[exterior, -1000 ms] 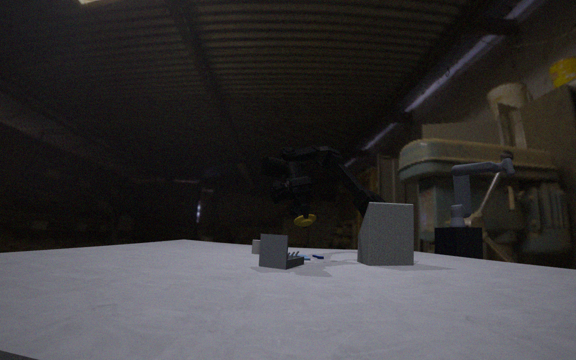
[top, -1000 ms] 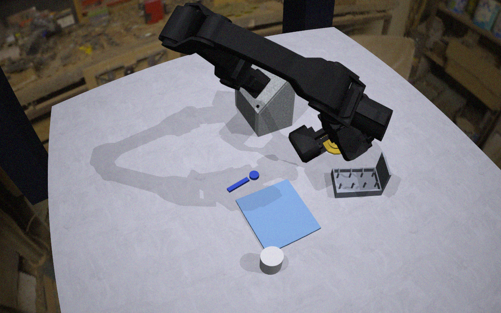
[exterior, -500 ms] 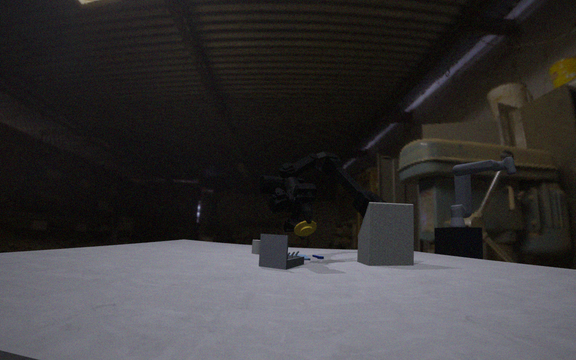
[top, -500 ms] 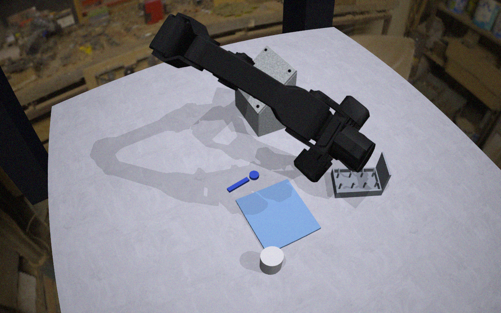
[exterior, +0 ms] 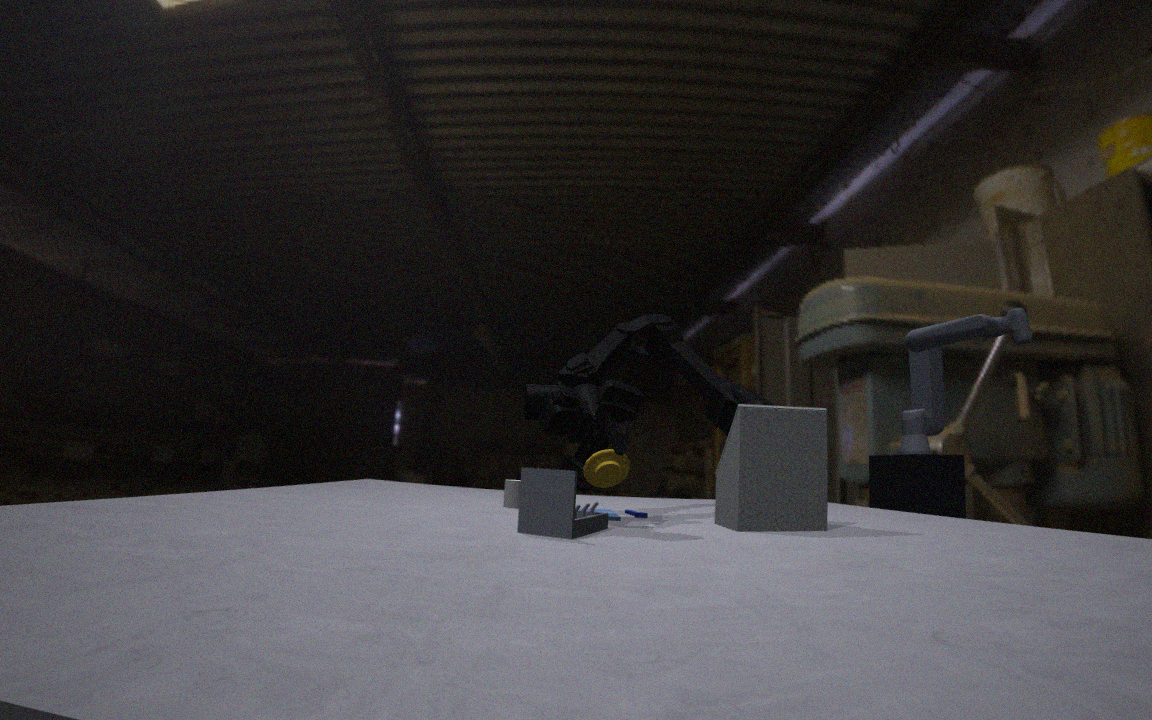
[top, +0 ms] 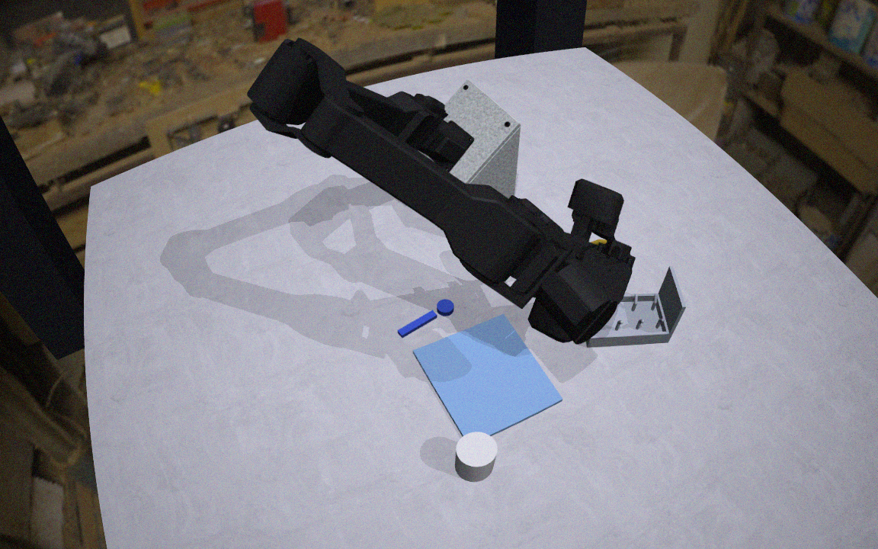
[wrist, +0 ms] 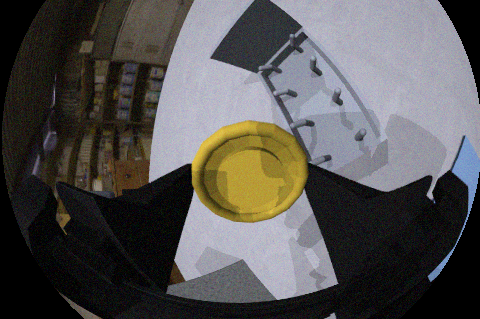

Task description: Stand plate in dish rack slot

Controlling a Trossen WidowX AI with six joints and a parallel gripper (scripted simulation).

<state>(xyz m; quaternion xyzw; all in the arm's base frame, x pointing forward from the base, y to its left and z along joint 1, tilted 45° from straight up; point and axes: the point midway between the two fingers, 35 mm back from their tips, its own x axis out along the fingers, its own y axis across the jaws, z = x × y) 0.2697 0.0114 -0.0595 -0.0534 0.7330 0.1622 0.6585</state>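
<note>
Right now the grey dish rack is 6 cm ahead of my gripper tip, 2 cm to the left of it and 5 cm below it. From my gripper tip the other things lie so: light blue mat: 3 cm ahead, 19 cm to the right, 7 cm below; blue spoon: 9 cm behind, 21 cm to the right, 7 cm below; yellow plate: 1 cm to the right.
</note>
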